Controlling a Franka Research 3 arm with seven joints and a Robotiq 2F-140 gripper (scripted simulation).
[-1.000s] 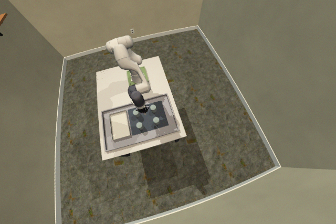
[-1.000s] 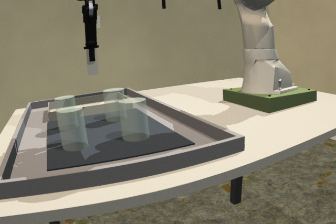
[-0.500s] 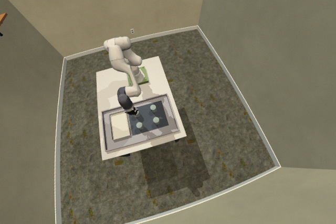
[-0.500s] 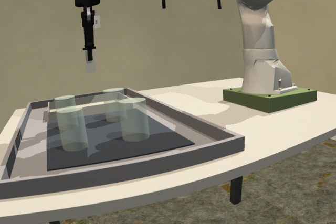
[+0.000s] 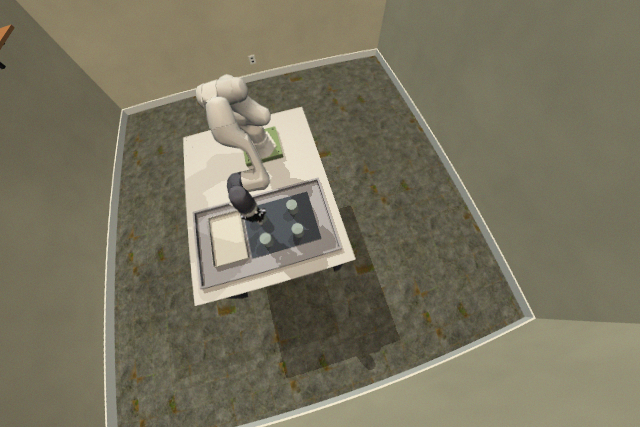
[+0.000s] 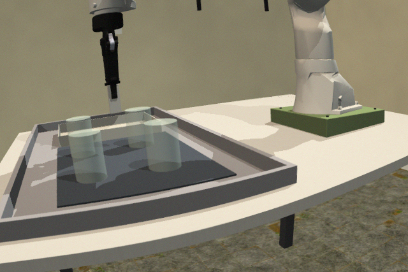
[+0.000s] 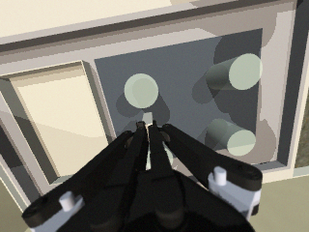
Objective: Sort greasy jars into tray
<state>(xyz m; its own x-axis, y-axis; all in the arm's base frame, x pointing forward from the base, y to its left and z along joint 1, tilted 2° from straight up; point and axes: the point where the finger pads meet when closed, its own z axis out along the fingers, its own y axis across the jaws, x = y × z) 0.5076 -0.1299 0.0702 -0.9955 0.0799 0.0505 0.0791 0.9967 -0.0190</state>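
Now: the dark mat 1 cm ahead of my hand, 10 cm to the left of it and 12 cm below it. The rest, counted from my hand: cream tray (1 cm behind, 22 cm to the right, 11 cm below).
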